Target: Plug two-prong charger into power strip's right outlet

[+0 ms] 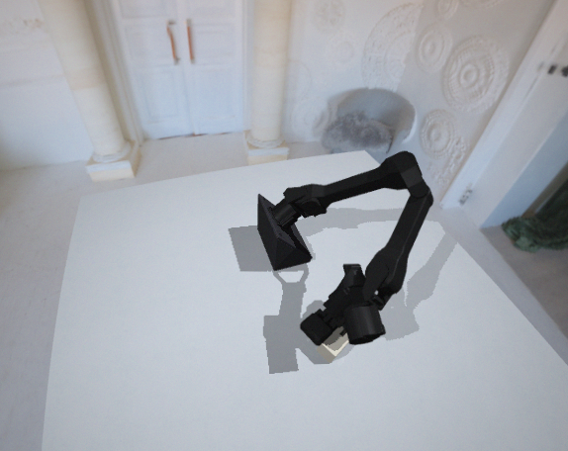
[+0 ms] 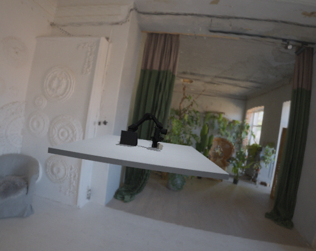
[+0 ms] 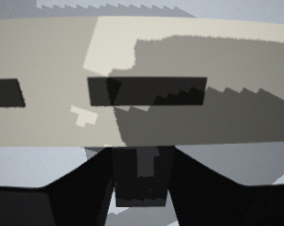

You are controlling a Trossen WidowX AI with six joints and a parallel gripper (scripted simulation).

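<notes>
Now: the two-prong charger 2 cm ahead of my gripper tip and 1 cm above it.
</notes>
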